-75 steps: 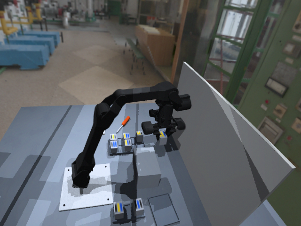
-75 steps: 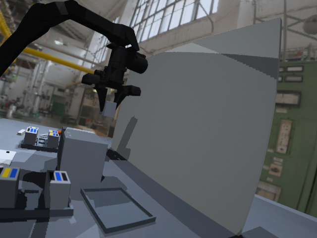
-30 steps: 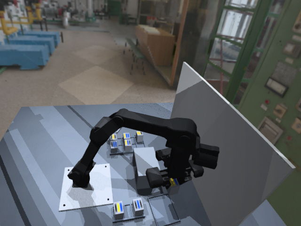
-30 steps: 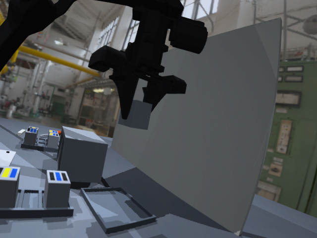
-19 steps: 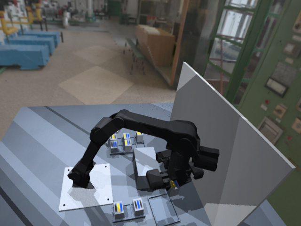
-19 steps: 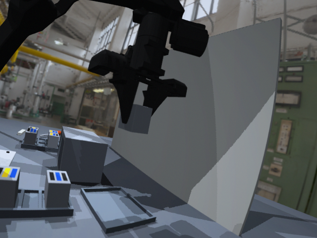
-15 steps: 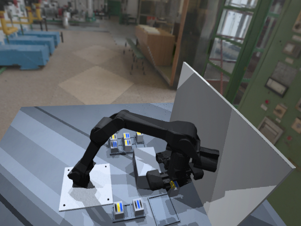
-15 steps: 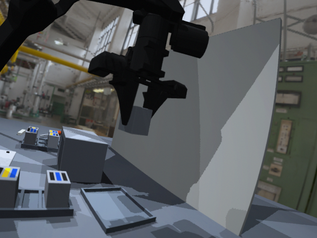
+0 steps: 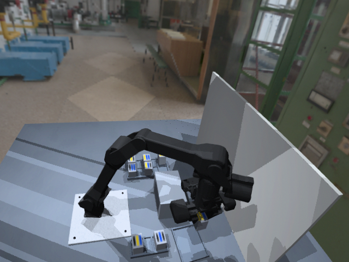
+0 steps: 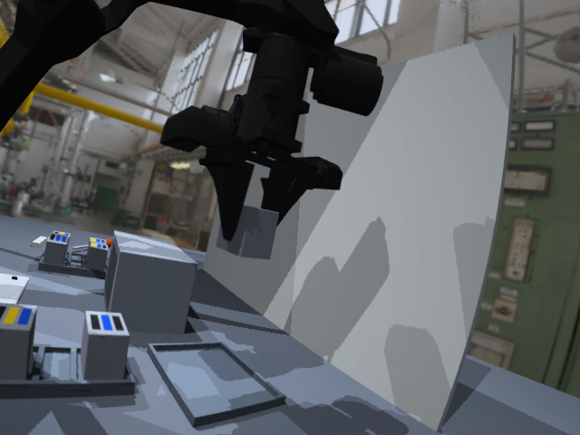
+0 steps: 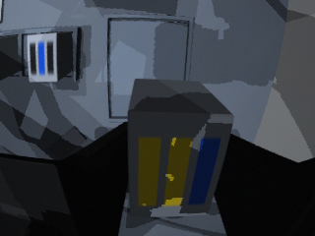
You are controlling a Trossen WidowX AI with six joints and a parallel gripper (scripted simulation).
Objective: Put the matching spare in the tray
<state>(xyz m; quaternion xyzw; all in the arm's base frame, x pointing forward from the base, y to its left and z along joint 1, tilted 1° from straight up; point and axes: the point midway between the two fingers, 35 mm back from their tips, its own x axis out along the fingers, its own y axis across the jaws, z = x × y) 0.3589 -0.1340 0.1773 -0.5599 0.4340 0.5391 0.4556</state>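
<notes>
Now: the flat tray 14 cm below my gripper tip. Round my gripper tip: rack (15 cm behind, 1 cm to the right, 14 cm below); grey panel (16 cm ahead, 21 cm to the left, 8 cm above); mounted unit (7 cm behind, 19 cm to the left, 10 cm below).
</notes>
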